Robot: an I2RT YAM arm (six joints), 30 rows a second.
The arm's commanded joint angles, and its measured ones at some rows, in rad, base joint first. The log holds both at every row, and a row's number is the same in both.
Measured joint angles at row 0:
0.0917 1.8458 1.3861 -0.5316 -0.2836 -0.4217
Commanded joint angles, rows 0 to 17:
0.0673 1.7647 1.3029 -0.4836 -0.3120 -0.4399
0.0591 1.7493 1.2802 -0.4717 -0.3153 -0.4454
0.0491 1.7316 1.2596 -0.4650 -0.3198 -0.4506
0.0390 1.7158 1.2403 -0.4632 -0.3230 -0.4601
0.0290 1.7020 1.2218 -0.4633 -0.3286 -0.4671
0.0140 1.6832 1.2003 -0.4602 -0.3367 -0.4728
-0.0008 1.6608 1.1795 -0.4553 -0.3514 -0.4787
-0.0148 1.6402 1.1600 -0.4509 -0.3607 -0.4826
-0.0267 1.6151 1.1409 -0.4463 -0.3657 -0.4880
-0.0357 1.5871 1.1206 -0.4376 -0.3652 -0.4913
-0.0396 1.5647 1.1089 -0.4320 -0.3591 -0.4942
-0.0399 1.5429 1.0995 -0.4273 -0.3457 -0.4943
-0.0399 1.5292 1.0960 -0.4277 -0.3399 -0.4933
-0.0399 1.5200 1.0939 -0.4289 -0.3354 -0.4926
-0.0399 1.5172 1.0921 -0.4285 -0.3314 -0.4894
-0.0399 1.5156 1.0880 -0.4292 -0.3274 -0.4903
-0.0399 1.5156 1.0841 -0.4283 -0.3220 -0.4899
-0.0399 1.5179 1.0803 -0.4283 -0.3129 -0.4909
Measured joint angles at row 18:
-0.0444 1.5192 1.1007 -0.4370 -0.3317 -0.4763
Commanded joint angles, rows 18 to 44:
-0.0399 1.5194 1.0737 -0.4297 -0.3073 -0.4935
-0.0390 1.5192 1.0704 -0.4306 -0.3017 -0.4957
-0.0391 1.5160 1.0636 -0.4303 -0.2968 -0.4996
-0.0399 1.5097 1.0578 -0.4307 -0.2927 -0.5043
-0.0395 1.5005 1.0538 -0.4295 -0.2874 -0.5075
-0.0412 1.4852 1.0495 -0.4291 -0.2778 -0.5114
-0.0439 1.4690 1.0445 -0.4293 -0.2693 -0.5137
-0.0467 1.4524 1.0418 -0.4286 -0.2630 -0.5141
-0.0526 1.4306 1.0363 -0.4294 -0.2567 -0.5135
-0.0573 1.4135 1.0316 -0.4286 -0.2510 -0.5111
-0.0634 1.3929 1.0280 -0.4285 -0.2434 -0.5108
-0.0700 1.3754 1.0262 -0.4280 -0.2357 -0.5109
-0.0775 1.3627 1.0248 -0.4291 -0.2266 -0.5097
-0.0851 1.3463 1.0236 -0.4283 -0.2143 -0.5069
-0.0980 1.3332 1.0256 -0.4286 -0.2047 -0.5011
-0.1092 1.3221 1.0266 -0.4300 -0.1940 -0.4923
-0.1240 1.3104 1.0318 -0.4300 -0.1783 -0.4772
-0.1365 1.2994 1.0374 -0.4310 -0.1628 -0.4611
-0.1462 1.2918 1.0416 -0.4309 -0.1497 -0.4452
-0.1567 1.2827 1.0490 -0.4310 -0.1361 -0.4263
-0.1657 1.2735 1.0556 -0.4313 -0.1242 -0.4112
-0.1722 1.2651 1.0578 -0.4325 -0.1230 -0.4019
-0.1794 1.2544 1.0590 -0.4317 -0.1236 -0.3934
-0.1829 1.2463 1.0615 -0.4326 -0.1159 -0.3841
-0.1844 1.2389 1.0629 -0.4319 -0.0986 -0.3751
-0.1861 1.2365 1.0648 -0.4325 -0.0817 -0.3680
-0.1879 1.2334 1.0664 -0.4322 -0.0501 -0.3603
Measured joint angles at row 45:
-0.1829 1.2549 1.0424 -0.4240 -0.1181 -0.4118
